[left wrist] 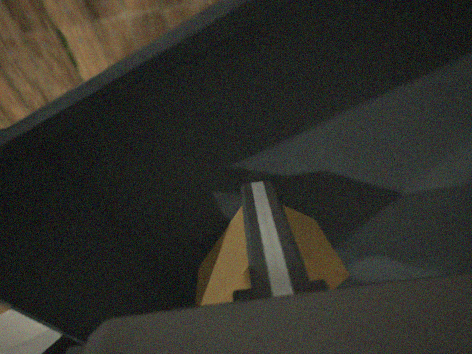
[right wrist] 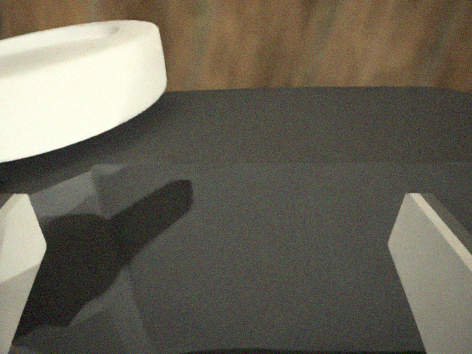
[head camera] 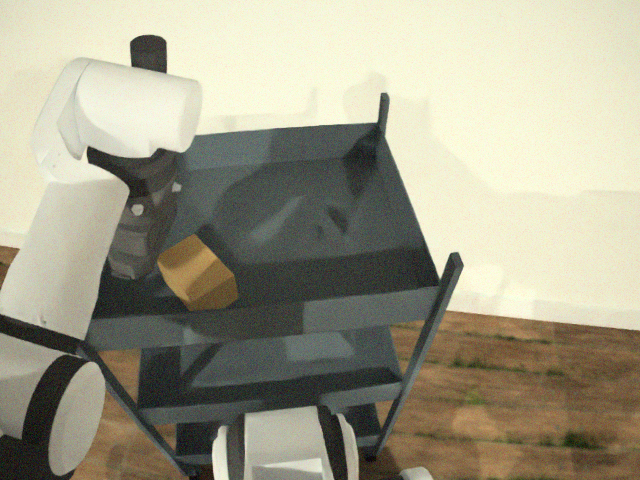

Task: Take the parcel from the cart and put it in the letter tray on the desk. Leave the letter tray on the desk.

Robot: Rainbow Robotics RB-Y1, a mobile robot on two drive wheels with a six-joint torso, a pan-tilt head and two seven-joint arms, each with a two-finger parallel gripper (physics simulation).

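Places are measured from the robot's base along level axes (x ahead, y right, z down), in metres.
Pixels of known places: left gripper, between the fingertips: (left wrist: pixel 257 193) (head camera: pixel 148 264); right gripper, between the fingertips: (right wrist: pixel 217 221).
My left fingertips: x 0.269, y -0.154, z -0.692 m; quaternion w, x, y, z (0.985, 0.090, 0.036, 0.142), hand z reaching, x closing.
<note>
Behind a point stands the place of what it marks.
The brown parcel (head camera: pixel 196 272) {z -0.714, x 0.232, y -0.084 m} sits tilted on the top shelf of the dark grey cart (head camera: pixel 304 224) {z -0.664, x 0.342, y 0.061 m}, near its front left corner. My left gripper (head camera: pixel 130 259) {z -0.692, x 0.269, y -0.154 m} stands right beside the parcel on its left. In the left wrist view the two fingers (left wrist: pixel 267 239) {z -0.692, x 0.269, y -0.154 m} are pressed together, with nothing between them. The parcel (left wrist: pixel 224 267) {z -0.696, x 0.227, y -0.114 m} lies behind and below them, showing on both sides. My right gripper is open and empty over a dark grey surface; only one white finger (right wrist: pixel 404 242) {z -0.270, x -0.220, y 0.259 m} shows at the right edge.
The cart has raised rims, corner posts (head camera: pixel 383 111) {z -0.758, x 0.482, y 0.203 m} and a lower shelf (head camera: pixel 270 371) {z -0.399, x 0.244, y -0.012 m}. It stands on a wooden floor (head camera: pixel 485 395) {z -0.001, x 0.277, y 0.543 m} against a pale wall. White parts of my body (head camera: pixel 285 448) {z -0.566, x 0.051, y 0.001 m} are close to the cart's front.
</note>
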